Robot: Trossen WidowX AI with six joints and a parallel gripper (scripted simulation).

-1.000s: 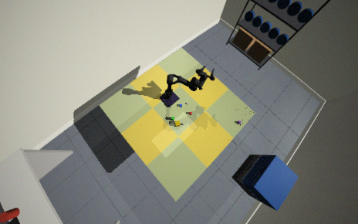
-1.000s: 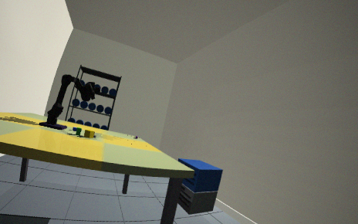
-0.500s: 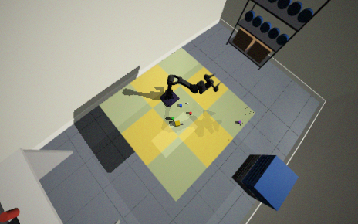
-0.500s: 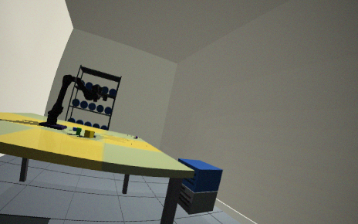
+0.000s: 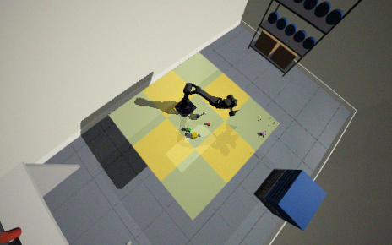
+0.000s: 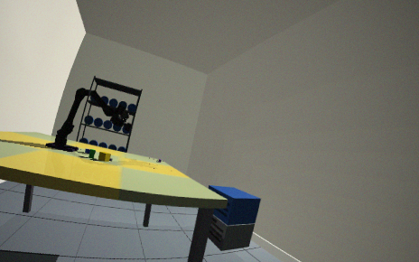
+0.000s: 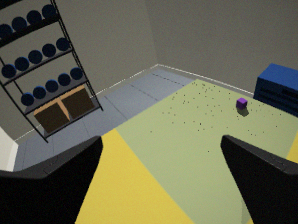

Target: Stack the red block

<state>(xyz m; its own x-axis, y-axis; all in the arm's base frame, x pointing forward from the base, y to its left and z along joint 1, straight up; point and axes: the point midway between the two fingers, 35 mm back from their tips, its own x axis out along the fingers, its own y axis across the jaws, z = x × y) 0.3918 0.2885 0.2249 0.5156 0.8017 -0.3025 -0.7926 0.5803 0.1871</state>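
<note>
Right now my gripper tip is 26 cm to the left of the red block, 22 cm above it and 9 cm past it. From my gripper tip the other things lie so: yellow block: 45 cm to the right, 21 cm below, 10 cm behind; blue block: 28 cm to the right, 23 cm behind, 22 cm below; purple block: 37 cm ahead, 22 cm below, 9 cm to the left.
</note>
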